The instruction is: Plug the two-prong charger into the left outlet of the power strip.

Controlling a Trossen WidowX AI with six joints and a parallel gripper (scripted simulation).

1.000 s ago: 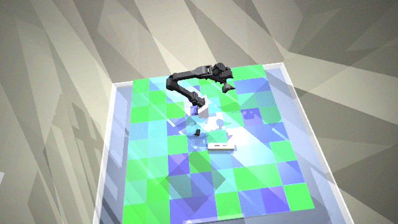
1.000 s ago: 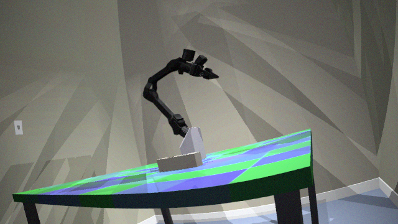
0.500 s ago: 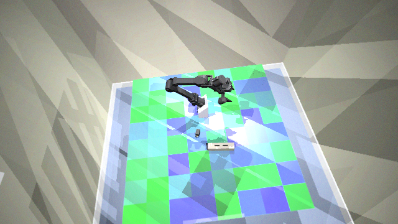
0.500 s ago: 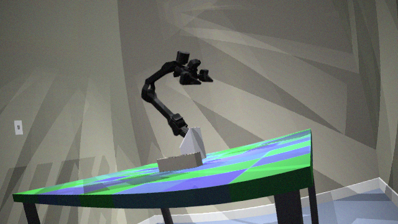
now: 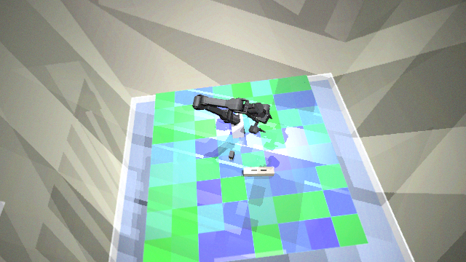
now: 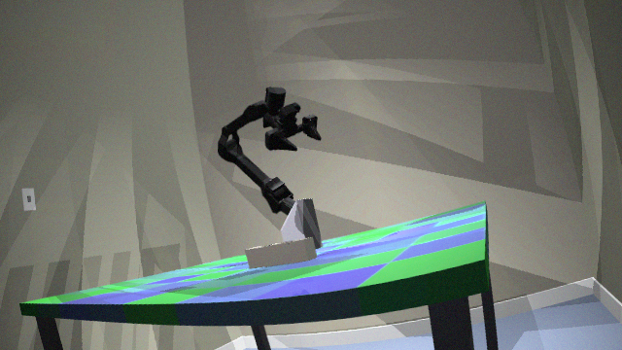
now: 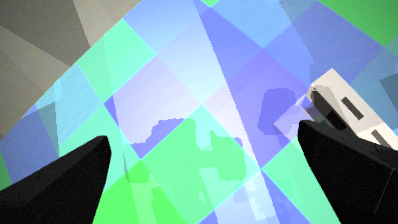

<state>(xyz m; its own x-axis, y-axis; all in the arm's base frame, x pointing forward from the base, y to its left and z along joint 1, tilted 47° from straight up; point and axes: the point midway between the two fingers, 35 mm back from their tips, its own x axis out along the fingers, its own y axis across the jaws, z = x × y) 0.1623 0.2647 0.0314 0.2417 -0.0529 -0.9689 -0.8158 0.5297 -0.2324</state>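
My gripper tip is now 30 cm above the two-prong charger, 25 cm to the left of it and 5 cm short of it.
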